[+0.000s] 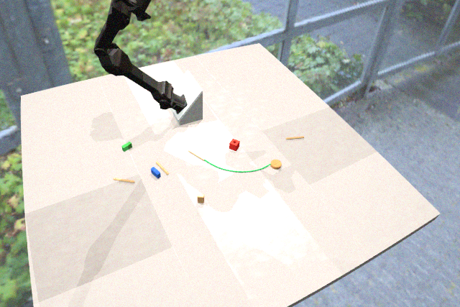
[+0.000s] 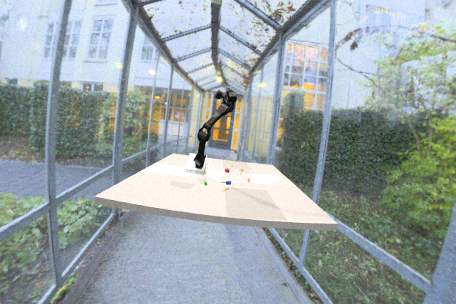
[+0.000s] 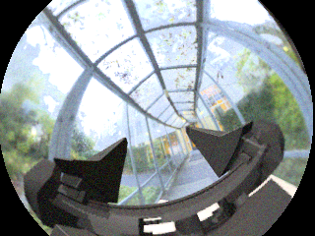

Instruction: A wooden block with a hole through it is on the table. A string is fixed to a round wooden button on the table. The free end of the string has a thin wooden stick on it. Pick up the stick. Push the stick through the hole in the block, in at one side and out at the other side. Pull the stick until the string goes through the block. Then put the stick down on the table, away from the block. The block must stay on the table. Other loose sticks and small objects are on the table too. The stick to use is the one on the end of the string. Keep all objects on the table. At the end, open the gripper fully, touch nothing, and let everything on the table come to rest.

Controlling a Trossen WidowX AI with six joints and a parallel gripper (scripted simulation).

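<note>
Now: the red block 90 mm ahead of my gripper tip, 180 mm to the left of it and 710 mm below it. The rest, counted from my gripper tip: green block (10 mm behind, 210 mm to the right, 710 mm below); then thin wooden stick (110 mm ahead, 40 mm to the left, 720 mm below); then blue block (140 mm ahead, 130 mm to the right, 710 mm below).
</note>
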